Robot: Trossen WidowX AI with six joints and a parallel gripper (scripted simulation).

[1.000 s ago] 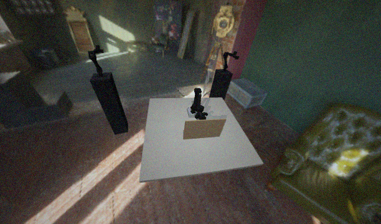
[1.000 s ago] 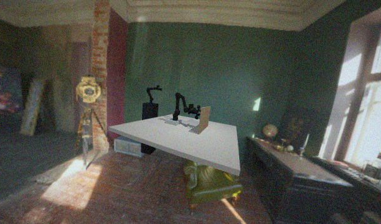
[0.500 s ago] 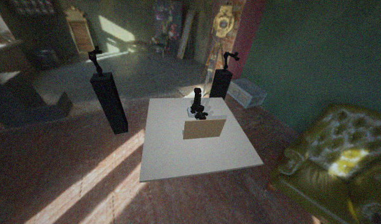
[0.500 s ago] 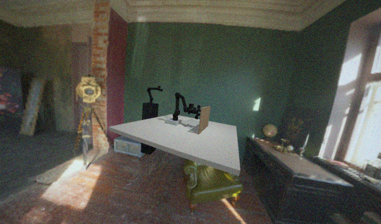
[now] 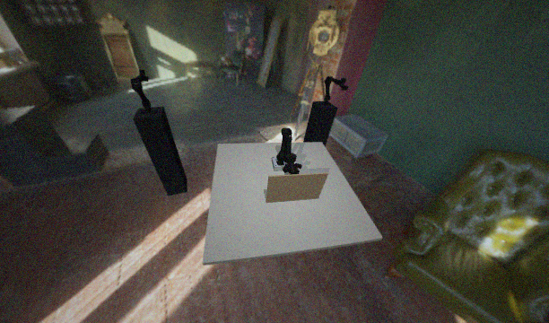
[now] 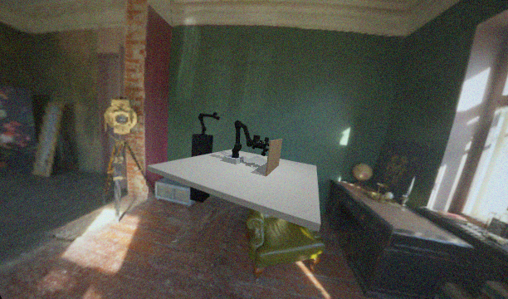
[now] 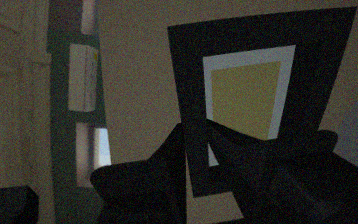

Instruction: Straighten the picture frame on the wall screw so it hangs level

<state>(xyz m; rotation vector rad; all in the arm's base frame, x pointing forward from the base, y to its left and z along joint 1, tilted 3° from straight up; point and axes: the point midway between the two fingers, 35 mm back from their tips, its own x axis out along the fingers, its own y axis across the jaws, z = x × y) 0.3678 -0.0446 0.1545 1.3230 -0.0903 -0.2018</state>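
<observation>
Right now the picture frame is 1 cm to the right of my gripper tip and 5 cm below it. Also, from my gripper tip: tan wall panel (2 cm ahead, 6 cm below).
</observation>
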